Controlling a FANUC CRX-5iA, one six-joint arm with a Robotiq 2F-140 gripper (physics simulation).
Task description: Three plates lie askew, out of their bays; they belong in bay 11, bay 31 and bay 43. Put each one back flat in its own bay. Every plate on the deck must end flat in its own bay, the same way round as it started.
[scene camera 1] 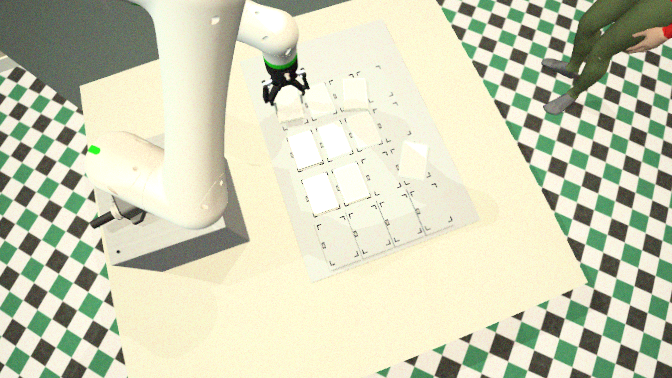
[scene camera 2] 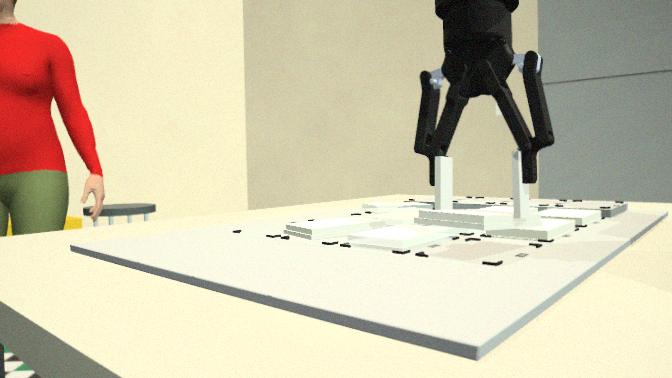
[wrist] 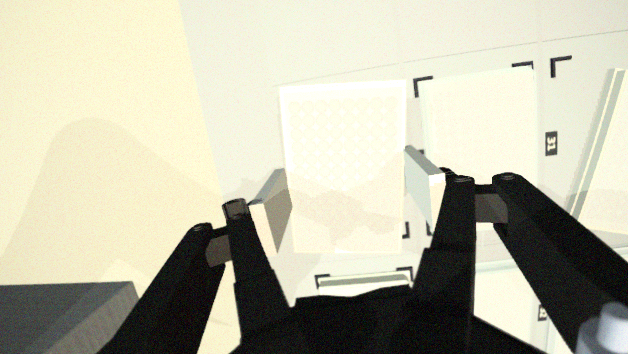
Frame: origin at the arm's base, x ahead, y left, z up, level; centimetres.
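Where they show: gripper, between the fingertips: (scene camera 1: 288,104) (wrist: 344,177).
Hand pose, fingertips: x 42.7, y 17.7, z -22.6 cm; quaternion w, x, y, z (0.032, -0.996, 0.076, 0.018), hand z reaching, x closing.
Observation:
Things, the pixels of their centre, and the offset from my fingertips. "spot": a spot on its surface instead. Level surfaces: height alone.
- pale plate, middle of its body: (wrist: 344,174) (scene camera 2: 480,218) (scene camera 1: 288,103) dx +0.0, dy +0.2, dz -0.1 cm
- second plate, middle of its body: (scene camera 2: 335,226) (scene camera 1: 354,94) dx +23.0, dy -6.7, dz -3.0 cm
- 31 label, a spot on its surface: (wrist: 551,143) spot: dx +16.6, dy -3.5, dz -3.8 cm
- third plate, middle of its body: (scene camera 2: 396,207) (scene camera 1: 413,160) dx +26.9, dy -38.4, dz -3.0 cm
- flat plate, middle of its body: (wrist: 480,155) (scene camera 2: 401,236) (scene camera 1: 318,100) dx +10.6, dy -2.4, dz -3.1 cm
- grey deck, height of its surface: dz -3.9 cm
My gripper (scene camera 1: 289,98) (scene camera 2: 481,192) (wrist: 344,177) is shut on a pale plate (scene camera 1: 290,109) (scene camera 2: 450,218) (wrist: 345,150), holding it by its two long sides. This plate looks level and hangs above the deck. In scene camera 2 bay 11's marks show in front of and below it; in the wrist view it covers most of that bay. A second plate (scene camera 1: 355,92) (scene camera 2: 325,227) (wrist: 607,175) lies askew over bay 31, right of the "31" label (wrist: 551,143). A third plate (scene camera 1: 414,160) lies askew near bay 43. The exact height of the held plate is hard to tell.
Bay 21 beside the held plate holds a flat plate (scene camera 1: 320,101) (scene camera 2: 400,237) (wrist: 480,125). More flat plates (scene camera 1: 305,150) (scene camera 1: 335,141) (scene camera 1: 321,194) (scene camera 1: 351,182) sit in rows on the grey deck (scene camera 1: 425,125) (scene camera 2: 300,280). The robot base (scene camera 1: 175,245) stands left of the deck.

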